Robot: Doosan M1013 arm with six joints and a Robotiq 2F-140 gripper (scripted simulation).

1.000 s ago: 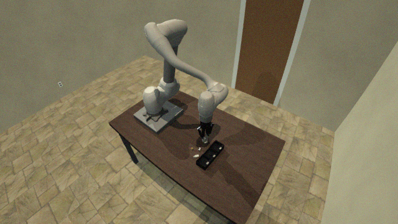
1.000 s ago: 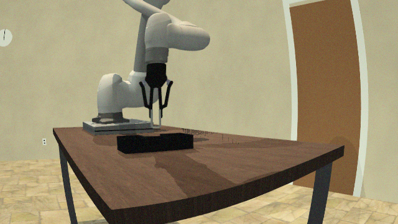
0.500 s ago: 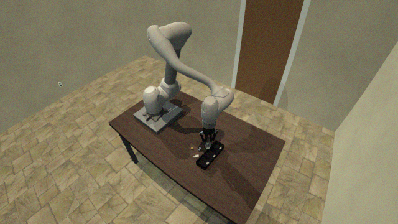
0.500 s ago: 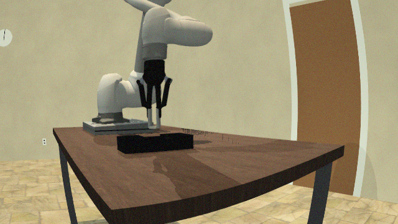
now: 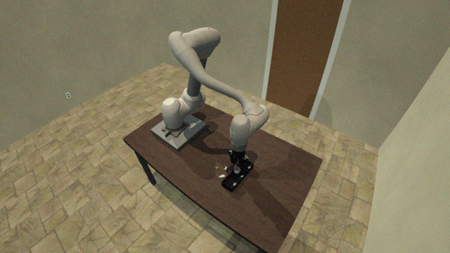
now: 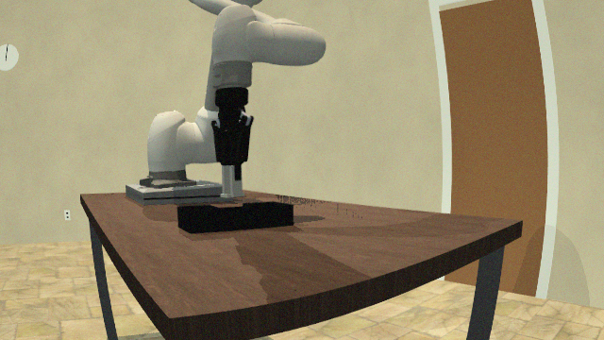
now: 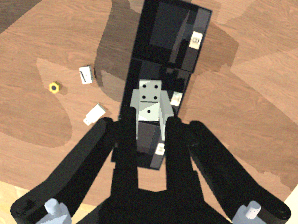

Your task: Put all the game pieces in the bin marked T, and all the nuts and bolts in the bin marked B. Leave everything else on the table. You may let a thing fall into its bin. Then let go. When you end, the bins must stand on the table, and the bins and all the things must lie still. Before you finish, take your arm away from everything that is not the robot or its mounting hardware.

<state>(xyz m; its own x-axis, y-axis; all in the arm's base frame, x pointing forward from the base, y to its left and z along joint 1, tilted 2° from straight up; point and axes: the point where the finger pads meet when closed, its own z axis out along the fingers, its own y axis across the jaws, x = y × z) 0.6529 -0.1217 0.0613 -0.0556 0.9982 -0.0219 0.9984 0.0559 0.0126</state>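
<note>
Now: hand 80 mm above the black bin and 10 mm short of it. Round my hand: white domino: 30 mm below; then gold ring-shaped nut: 150 mm behind, 100 mm below, 10 mm to the right; then dark piece: 90 mm below.
</note>
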